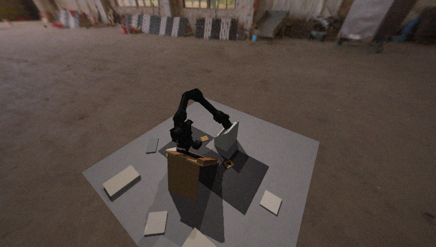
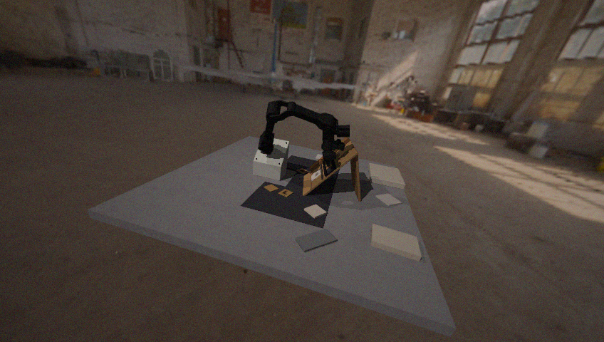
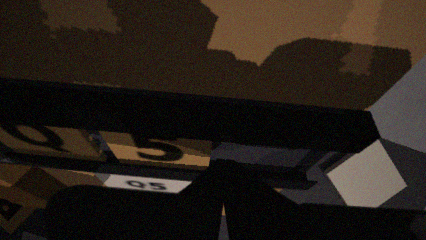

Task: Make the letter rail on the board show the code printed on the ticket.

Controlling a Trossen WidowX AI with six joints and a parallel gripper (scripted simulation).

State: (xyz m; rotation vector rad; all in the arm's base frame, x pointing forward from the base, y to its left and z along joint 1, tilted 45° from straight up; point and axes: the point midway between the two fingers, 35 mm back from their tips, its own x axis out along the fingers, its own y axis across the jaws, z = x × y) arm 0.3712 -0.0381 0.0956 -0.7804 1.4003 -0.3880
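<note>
The letter tile lies 40 mm to the left of my gripper tip and 10 mm below it. The rest, counted from my gripper tip: small white card: 10 mm behind, 200 mm to the right, 160 mm below; then white ticket: 60 mm behind, 50 mm to the left, 80 mm below; then dark mat: 170 mm behind, 90 mm to the left, 160 mm below.
</note>
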